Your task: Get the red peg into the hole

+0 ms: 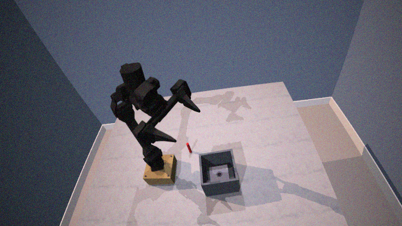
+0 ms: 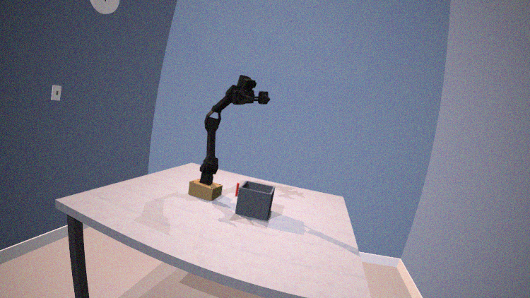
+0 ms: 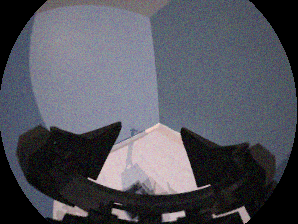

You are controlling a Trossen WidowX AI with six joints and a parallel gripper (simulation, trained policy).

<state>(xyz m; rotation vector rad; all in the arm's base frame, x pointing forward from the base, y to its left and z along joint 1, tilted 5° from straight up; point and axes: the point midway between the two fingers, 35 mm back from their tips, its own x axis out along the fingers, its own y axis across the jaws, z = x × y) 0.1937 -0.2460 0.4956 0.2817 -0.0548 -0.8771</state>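
Now: gripper tip 52 cm above the red peg, 32 cm to the right of it and 7 cm past it. Also, from my gripper tip: light grey plate: 52 cm below, 11 cm to the left, 5 cm ahead.
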